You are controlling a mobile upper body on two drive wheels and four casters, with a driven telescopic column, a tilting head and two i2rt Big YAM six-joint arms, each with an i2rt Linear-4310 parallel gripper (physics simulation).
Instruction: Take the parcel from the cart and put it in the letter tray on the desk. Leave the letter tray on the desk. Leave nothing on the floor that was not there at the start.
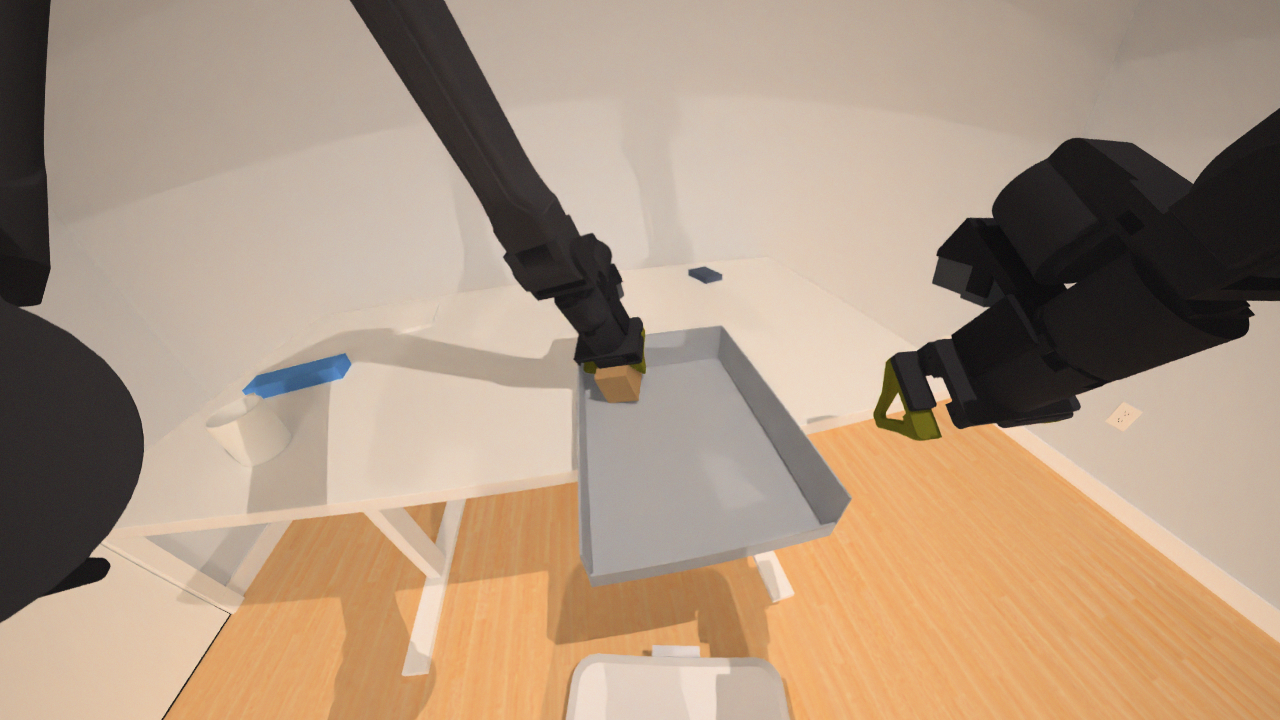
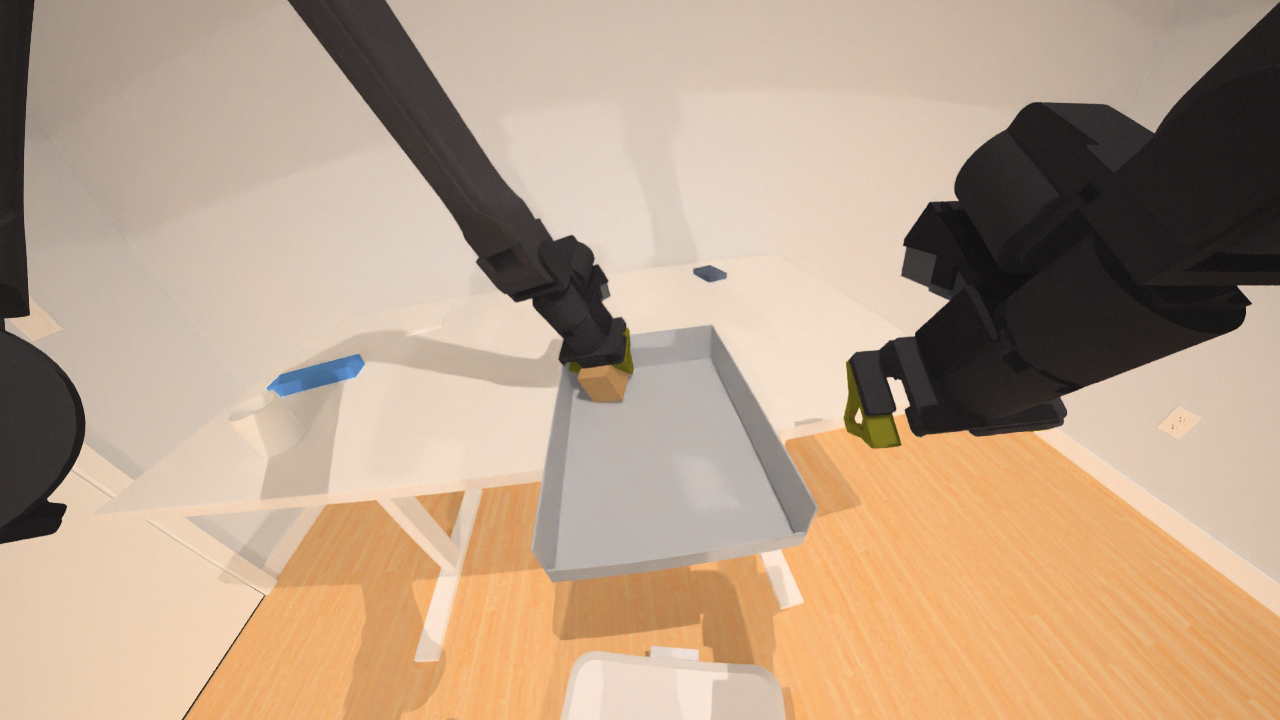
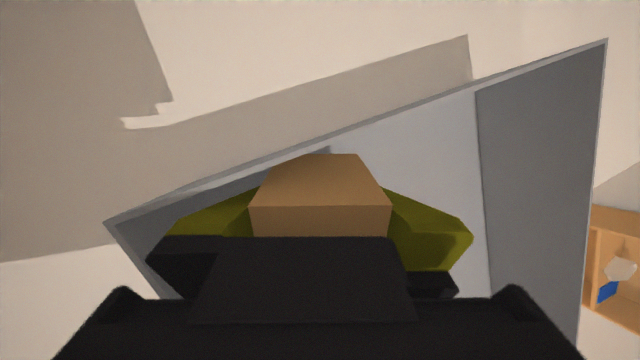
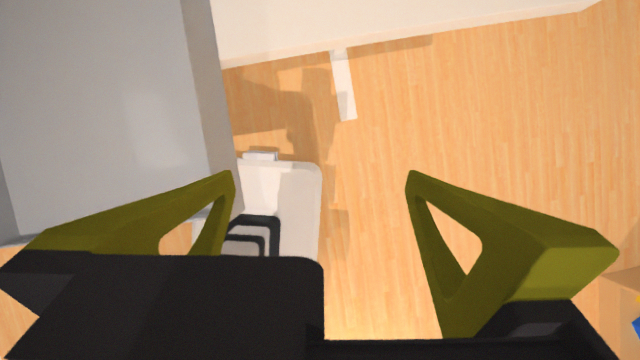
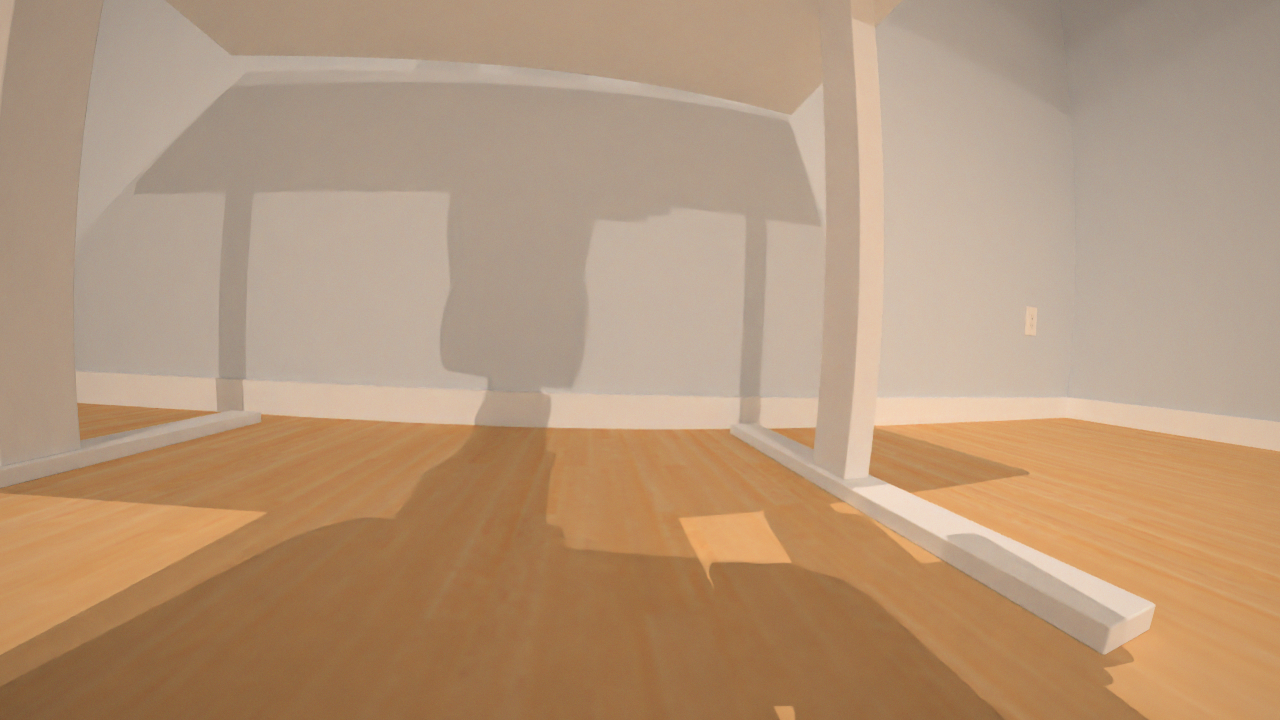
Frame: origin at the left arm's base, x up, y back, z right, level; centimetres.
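Seen in the pictures: left gripper, fingertip midpoint: [image 2: 618, 372] [image 3: 319, 181]; right gripper, fingertip midpoint: [image 1: 919, 415] [image 2: 897, 420] [image 4: 320, 179].
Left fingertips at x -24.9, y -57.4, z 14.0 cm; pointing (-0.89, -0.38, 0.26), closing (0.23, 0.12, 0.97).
Offsets run from my left fingertips to a thing's top centre. "spot": to the spot under its first point. Level surfaces: height alone.
The parcel @[dy +2.9, dx +7.4, dz -1.0 cm] [image 1: 619, 385] [image 2: 603, 385] [image 3: 320, 182] is a small tan box. My left gripper [image 1: 614, 365] [image 2: 602, 366] [image 3: 319, 181] is shut on it, at the far left corner of the grey letter tray @[dy +13.6, dx +5.4, dz +7.4 cm] [image 1: 680, 483] [image 2: 653, 488] [image 3: 540, 150] [image 4: 100, 100]. The tray's near part sticks out past the front edge of the white desk @[dx -1.6 cm] [image 1: 447, 429] [image 2: 429, 438] [image 4: 400, 15]. Whether the parcel touches the tray floor, and how the tray rests, I cannot tell. My right gripper [image 4: 320, 179] [image 1: 905, 422] [image 2: 872, 428] is open and empty, right of the tray. The cart cannot be made out.
A blue block @[dy +0.7, dx +1.4, dz -72.6 cm] [image 1: 299, 376] [image 2: 317, 375] and a white cup @[spot: dy +21.1, dx +3.9, dz -56.9 cm] [image 1: 250, 434] [image 2: 266, 425] stand on the desk's left part. A small dark item @[dy -50.5, dx +0.2, dz +18.5 cm] [image 1: 705, 274] [image 2: 709, 273] lies at the back. A desk leg foot [image 5: 1002, 555] runs along the floor. An orange-brown compartment [image 3: 615, 220] shows at right.
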